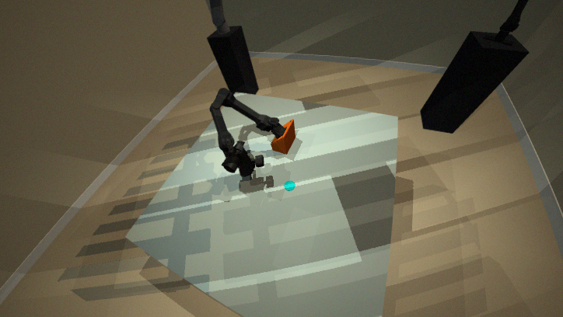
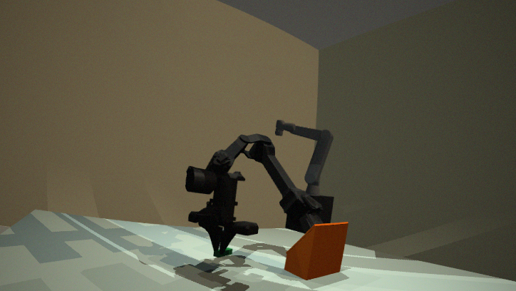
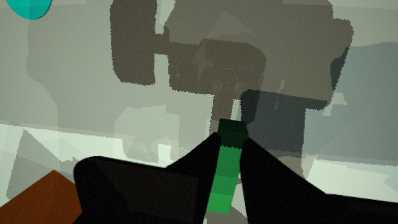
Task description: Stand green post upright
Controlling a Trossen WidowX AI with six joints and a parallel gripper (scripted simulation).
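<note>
Right now the cyan circle is 220 mm to the left of my gripper tip and 60 mm below it. Round my gripper tip: green post (20 mm behind, 10 mm to the right).
</note>
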